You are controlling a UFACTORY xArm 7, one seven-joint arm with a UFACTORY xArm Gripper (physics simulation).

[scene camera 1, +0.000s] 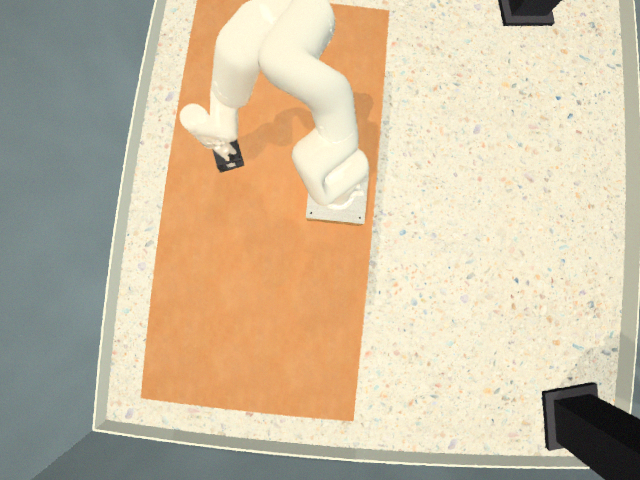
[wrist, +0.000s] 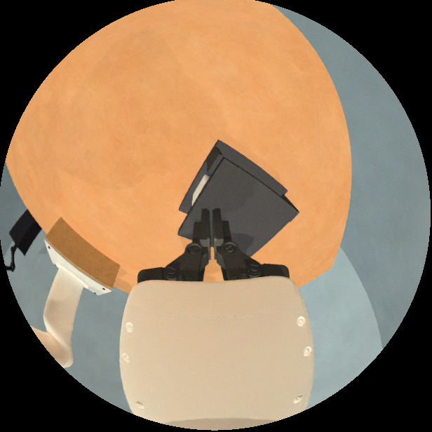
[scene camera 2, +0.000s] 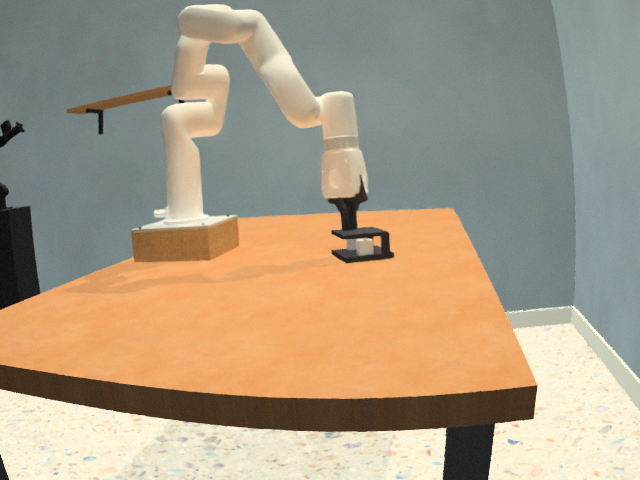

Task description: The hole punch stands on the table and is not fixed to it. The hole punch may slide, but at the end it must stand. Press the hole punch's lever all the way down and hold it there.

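Seen in the pictures: gripper, fingertip midpoint: (scene camera 1: 229, 156) (scene camera 2: 349, 229); arm's base at its link origin: (scene camera 2: 186, 221).
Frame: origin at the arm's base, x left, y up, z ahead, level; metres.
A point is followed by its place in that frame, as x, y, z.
The black hole punch (scene camera 1: 236, 156) @(-0.192, -0.028, 0.378) (scene camera 2: 385, 242) @(-0.274, -0.049, 0.472) (wrist: 260, 172) stands upright on its flat base on the table (scene camera 1: 258, 289) @(0.341, -0.083, 0.348) (scene camera 2: 289, 320) @(-0.696, -0.083, 0.287) (wrist: 125, 100). Its lever (scene camera 2: 364, 231) @(-0.241, -0.027, 0.433) (wrist: 255, 200) is a flat dark plate over the base, and looks about level in scene camera 2. A gap shows between lever and base, with a white block (scene camera 2: 364, 246) @(-0.276, -0.054, 0.428) inside. My gripper (scene camera 1: 226, 153) @(-0.193, -0.027, 0.406) (scene camera 2: 349, 227) @(-0.193, -0.027, 0.406) (wrist: 211, 219) is shut and empty, pointing down. Its fingertips are at the top of the lever, toward the end away from the upright, and appear to touch it. The exact contact is hard to see.
The arm's base stands on a wooden block (scene camera 2: 170, 245) @(-0.118, -0.044, -0.020) (wrist: 82, 250) on the same table, apart from the hole punch. A wooden shelf (scene camera 2: 124, 99) is on the wall behind the arm. A black pedestal (scene camera 2: 18, 248) stands beyond the table at the left in scene camera 2.
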